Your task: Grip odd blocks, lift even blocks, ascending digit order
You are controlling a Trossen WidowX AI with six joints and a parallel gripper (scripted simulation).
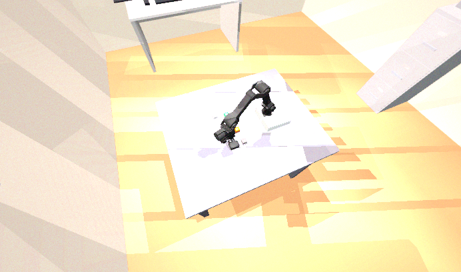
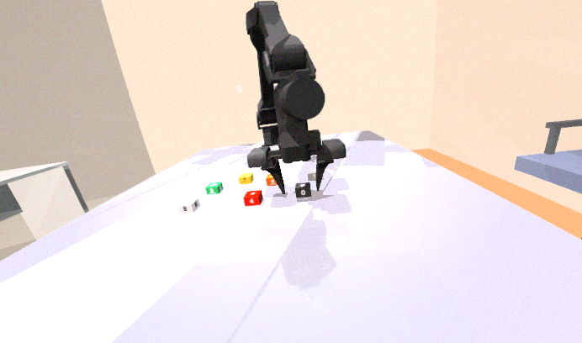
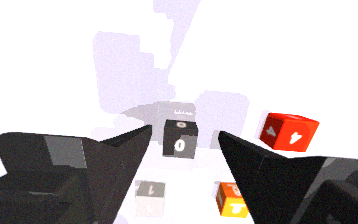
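Now: the red block 10 cm to the right of my gripper tip and 3 cm ahead of it. Round my gripper tip: yellow block: 17 cm to the right, 9 cm behind; orange block: 9 cm to the right, 7 cm behind; dark grey block: 1 cm behind.
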